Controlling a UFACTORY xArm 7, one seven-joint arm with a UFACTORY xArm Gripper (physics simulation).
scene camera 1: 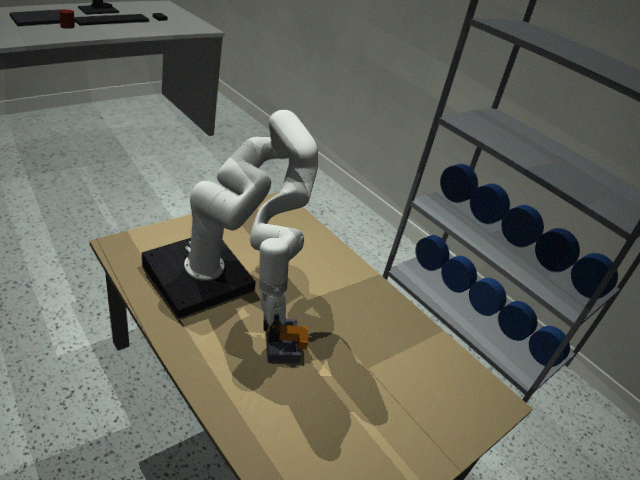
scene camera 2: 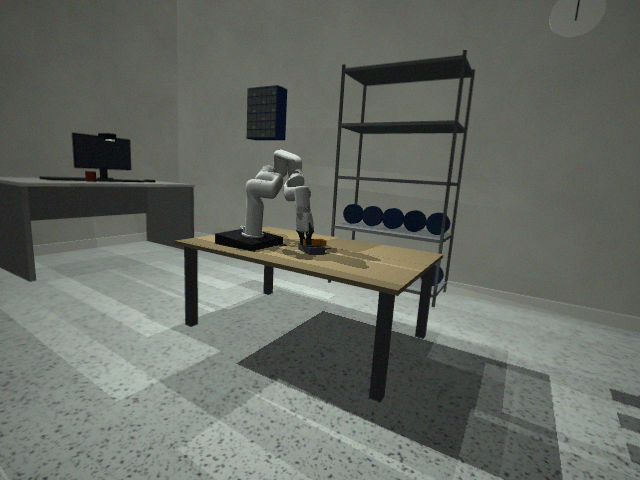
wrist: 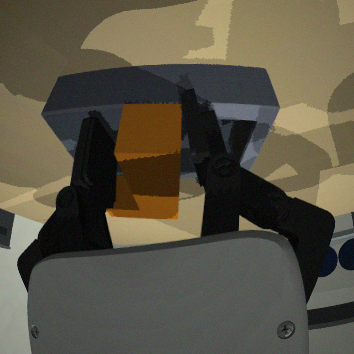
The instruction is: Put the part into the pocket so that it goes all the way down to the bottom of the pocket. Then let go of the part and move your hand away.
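Frame: origin at the arm's base, x right, y down, z ahead, level; metres.
Seen in the pictures: gripper, fingertip midpoint: (scene camera 1: 271,335) (scene camera 2: 305,244) (wrist: 144,120); arm's base at its link origin: (scene camera 1: 204,266) (scene camera 2: 253,235).
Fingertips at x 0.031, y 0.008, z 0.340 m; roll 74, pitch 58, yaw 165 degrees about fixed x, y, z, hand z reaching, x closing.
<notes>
Offsets run from my fingertips to a thing's middle. Level surfaces: height alone.
The orange, bent part {dx -0.025, dy -0.012, dz +0.038 m} (scene camera 1: 293,332) (scene camera 2: 318,242) (wrist: 151,130) is at the dark grey-blue pocket block {dx -0.030, dy +0.021, dz +0.020 m} (scene camera 1: 284,357) (scene camera 2: 313,250) (wrist: 165,82), which rests on the table. In scene camera 1, the part's outer end stands above the block's right side. My gripper (scene camera 1: 275,333) (scene camera 2: 306,241) (wrist: 144,120) is low over the block and shut on the part. In the wrist view, the fingers stand unevenly: a gap shows beside the part near the left fingertip, and the right finger slants along its other side. The part's underside and its depth in the pocket are hidden.
The black base plate (scene camera 1: 170,281) (scene camera 2: 235,240) carries the arm on the wooden table {dy +0.039 m} (scene camera 1: 413,413) (scene camera 2: 403,253). A metal shelf rack (scene camera 1: 428,155) (scene camera 2: 337,149) with blue discs stands behind the table. A grey desk (scene camera 1: 191,82) (scene camera 2: 170,211) stands farther off at the left.
</notes>
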